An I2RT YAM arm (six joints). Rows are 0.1 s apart.
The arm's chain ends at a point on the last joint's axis. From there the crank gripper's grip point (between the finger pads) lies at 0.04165 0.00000 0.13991 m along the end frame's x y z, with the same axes.
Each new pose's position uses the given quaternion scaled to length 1; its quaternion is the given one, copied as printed.
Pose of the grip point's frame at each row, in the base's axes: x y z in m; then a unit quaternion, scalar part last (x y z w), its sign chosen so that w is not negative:
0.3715, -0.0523, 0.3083, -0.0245, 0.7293, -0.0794, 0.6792
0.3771, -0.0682, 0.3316, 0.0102, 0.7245, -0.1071, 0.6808
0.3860, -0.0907, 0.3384, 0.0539, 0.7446, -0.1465, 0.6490
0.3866, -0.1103, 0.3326, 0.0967, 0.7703, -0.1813, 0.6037
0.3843, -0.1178, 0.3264, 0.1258, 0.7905, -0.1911, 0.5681
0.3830, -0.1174, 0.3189, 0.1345, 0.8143, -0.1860, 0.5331
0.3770, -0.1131, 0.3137, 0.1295, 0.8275, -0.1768, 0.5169
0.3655, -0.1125, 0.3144, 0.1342, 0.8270, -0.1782, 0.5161
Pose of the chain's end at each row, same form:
0.2355, -0.0348, 0.3585, -0.0245, 0.7293, -0.0794, 0.6792
0.2424, -0.0391, 0.3798, 0.0102, 0.7245, -0.1071, 0.6808
0.2593, -0.0458, 0.3954, 0.0539, 0.7446, -0.1465, 0.6490
0.2719, -0.0520, 0.4015, 0.0967, 0.7703, -0.1813, 0.6037
0.2788, -0.0548, 0.4052, 0.1258, 0.7905, -0.1911, 0.5681
0.2850, -0.0558, 0.4078, 0.1345, 0.8143, -0.1860, 0.5331
0.2817, -0.0547, 0.4076, 0.1295, 0.8275, -0.1768, 0.5169
0.2707, -0.0535, 0.4084, 0.1342, 0.8270, -0.1782, 0.5161

